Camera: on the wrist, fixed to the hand. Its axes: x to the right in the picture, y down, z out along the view.
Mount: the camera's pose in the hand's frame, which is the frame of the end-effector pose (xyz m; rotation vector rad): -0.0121 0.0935 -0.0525 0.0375 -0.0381 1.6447
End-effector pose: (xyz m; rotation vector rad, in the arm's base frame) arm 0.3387 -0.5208 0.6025 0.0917 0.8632 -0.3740
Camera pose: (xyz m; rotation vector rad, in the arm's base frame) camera 0.3270 -0.4183 0.5709 0.7588 0.5088 1.1437
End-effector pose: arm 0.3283 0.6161 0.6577 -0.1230 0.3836 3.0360
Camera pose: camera 0.3357 0.5118 0.6310 -0.1827 -0.2909 -1.5645
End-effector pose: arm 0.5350 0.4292 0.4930 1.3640 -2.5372 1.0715
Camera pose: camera 0.4584 0.5035 0.4773 0.8053 2.3941 -0.7289
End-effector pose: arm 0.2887 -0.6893 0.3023 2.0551 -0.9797 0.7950
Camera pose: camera 0.1938 -0.6853 0.3535 -0.8613 2.6418 -1.4549
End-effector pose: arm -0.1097 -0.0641 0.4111 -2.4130 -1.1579 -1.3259
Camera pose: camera -0.0831 -0.1598 0.4534 -2.1342 0.8119 -0.5717
